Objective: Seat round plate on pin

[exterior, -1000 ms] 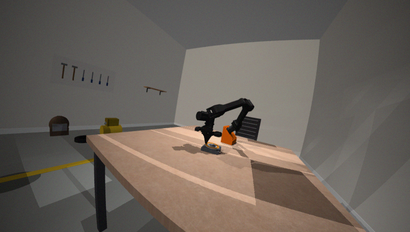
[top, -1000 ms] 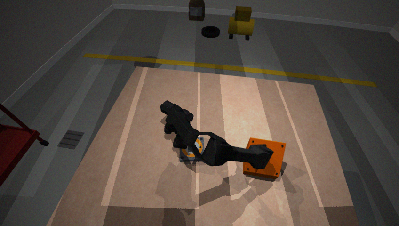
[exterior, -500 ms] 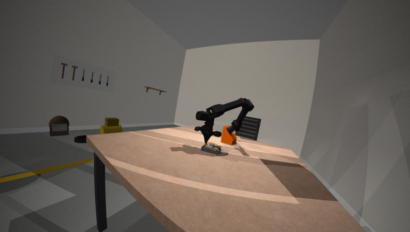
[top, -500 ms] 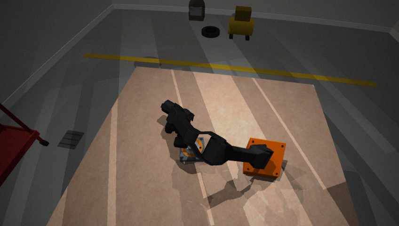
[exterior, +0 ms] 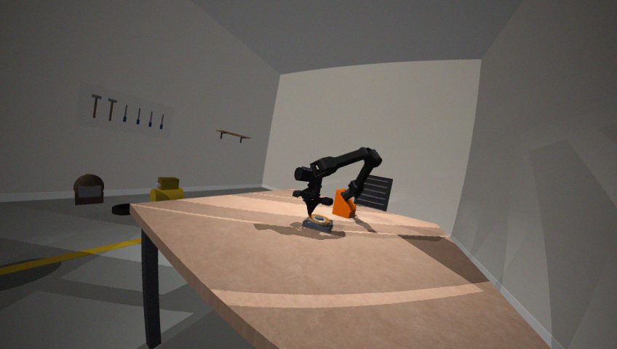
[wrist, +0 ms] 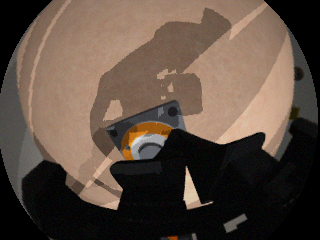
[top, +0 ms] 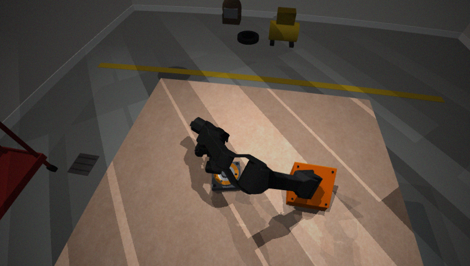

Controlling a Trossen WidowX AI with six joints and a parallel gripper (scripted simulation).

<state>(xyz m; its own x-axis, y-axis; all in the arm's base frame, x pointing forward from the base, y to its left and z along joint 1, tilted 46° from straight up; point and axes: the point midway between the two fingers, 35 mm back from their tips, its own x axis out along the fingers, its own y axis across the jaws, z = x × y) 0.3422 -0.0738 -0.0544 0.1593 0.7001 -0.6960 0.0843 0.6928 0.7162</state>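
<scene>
My gripper tip is now 30 mm past the round plate, 20 mm to the right of it and 10 mm above it. Round my gripper tip: grey square base 40 mm to the left, 40 mm behind, 20 mm below.
</scene>
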